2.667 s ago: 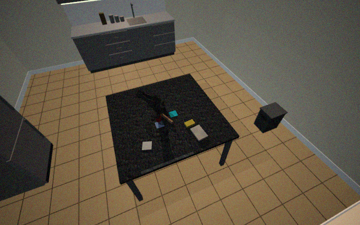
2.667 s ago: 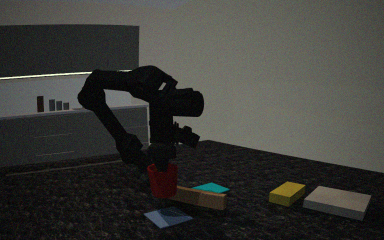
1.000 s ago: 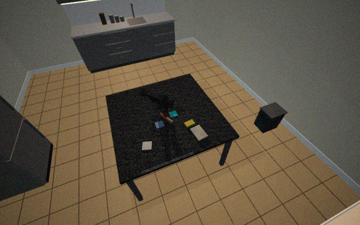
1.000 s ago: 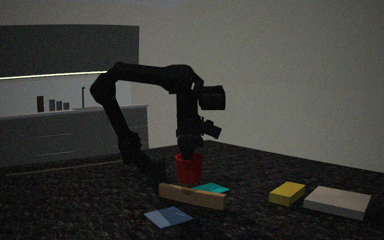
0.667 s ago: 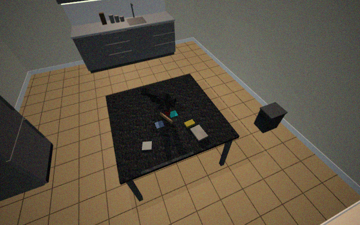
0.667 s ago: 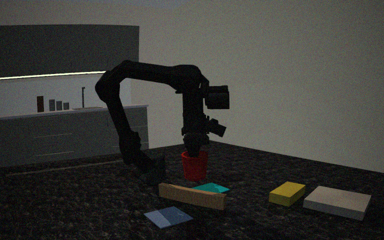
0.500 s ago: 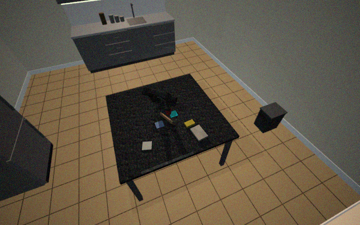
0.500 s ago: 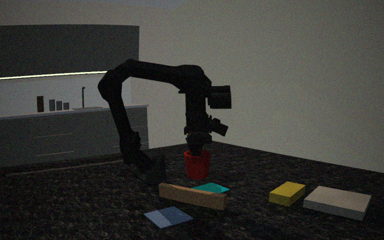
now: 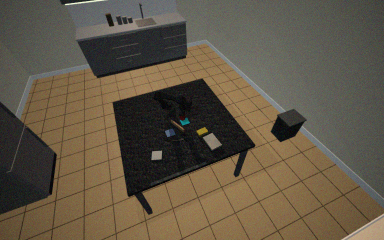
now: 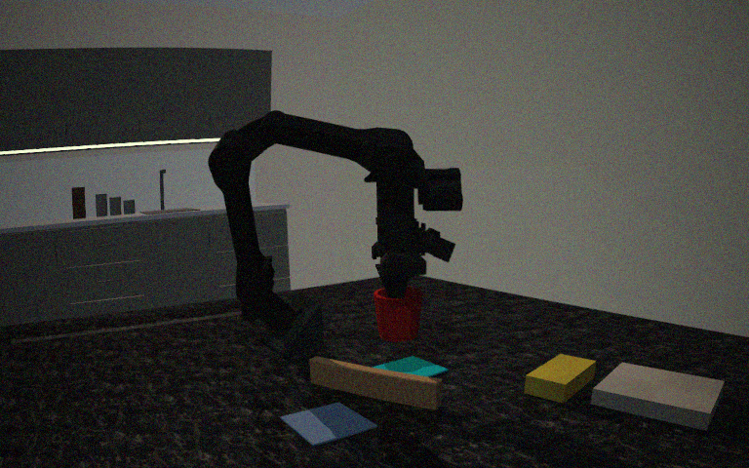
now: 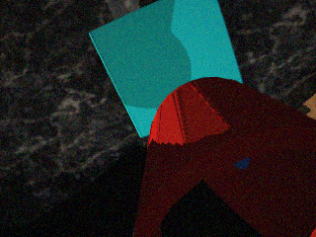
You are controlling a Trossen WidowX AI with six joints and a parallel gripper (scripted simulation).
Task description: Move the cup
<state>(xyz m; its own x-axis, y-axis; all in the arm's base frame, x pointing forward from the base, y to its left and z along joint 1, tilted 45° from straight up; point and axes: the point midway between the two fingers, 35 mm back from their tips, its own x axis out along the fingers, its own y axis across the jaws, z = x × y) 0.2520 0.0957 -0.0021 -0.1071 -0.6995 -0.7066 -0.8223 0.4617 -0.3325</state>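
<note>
Now: the green marble 4 cm ahead of my gripper tip, 2 cm to the right of it and 2 cm below it. From my gripper tip the other things lie so: red cup 2 cm ahead, 2 cm to the right; then teal pad 2 cm ahead, 1 cm to the left, 11 cm below; then blue marble 3 cm ahead, 4 cm to the right, 2 cm below.
</note>
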